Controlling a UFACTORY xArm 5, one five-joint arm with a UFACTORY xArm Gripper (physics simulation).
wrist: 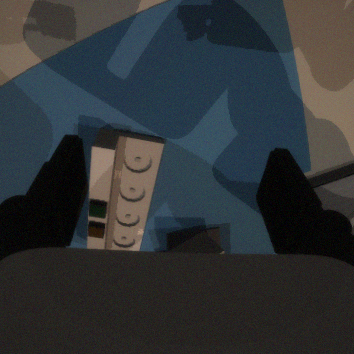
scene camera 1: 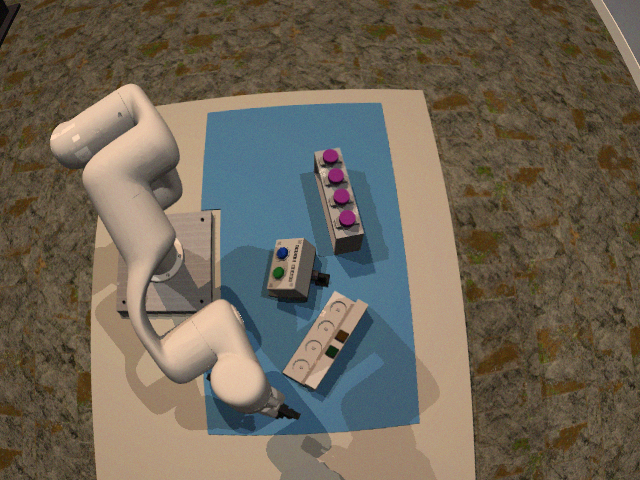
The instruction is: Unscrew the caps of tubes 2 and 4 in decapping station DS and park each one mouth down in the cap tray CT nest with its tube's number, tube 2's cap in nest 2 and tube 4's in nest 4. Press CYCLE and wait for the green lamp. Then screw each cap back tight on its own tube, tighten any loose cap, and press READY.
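Frame: origin at the arm's base, x ahead, y left, z up, level; centimetres.
Where they show: gripper, between the fingertips: (wrist: 175,167).
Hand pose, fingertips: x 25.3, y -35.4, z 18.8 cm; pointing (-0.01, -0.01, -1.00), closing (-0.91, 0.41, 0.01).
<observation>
After its pixels a point has its place.
The decapping station (scene camera 1: 349,243) {y 1.5, x 44.2, z 3.6 cm} is a long grey block at the upper right of the scene view. Magenta caps (scene camera 1: 341,196) {y 9.5, x 42.5, z 10.2 cm} sit in a row on top of it; tube numbers are not readable. The pale cap tray (scene camera 1: 357,312) {y -13.9, x 45.4, z 2.7 cm} (wrist: 101,170) {y -27.5, x 36.6, z 2.7 cm} lies at an angle nearer the front, its round nests empty. A dark green square (scene camera 1: 331,351) {y -22.6, x 39.7, z 3.5 cm} (wrist: 97,209) {y -22.8, x 39.6, z 3.5 cm} and a brown square (scene camera 1: 341,335) {y -19.1, x 41.8, z 3.5 cm} (wrist: 96,229) {y -19.5, x 41.5, z 3.5 cm} are on its side strip. The button box has a blue button (scene camera 1: 282,252) {y -1.0, x 29.8, z 5.2 cm} and a green button (scene camera 1: 278,272) {y -5.5, x 29.0, z 5.3 cm}. My gripper (scene camera 1: 291,411) (wrist: 175,167) {y -35.4, x 25.3, z 18.7 cm} is open and empty, above the mat's front edge, apart from the tray.
The blue mat (scene camera 1: 258,155) {y 27.7, x 23.2, z -1.8 cm} (wrist: 190,105) {y -29.7, x 24.6, z -1.8 cm} lies under the station, box and tray. A black part (scene camera 1: 321,279) {y -5.3, x 38.1, z -0.3 cm} sticks out of the box's side toward the gap between station and tray. The arm's base plate (scene camera 1: 196,273) {y -3.9, x 9.7, z 0.0 cm} is at the left of the mat.
</observation>
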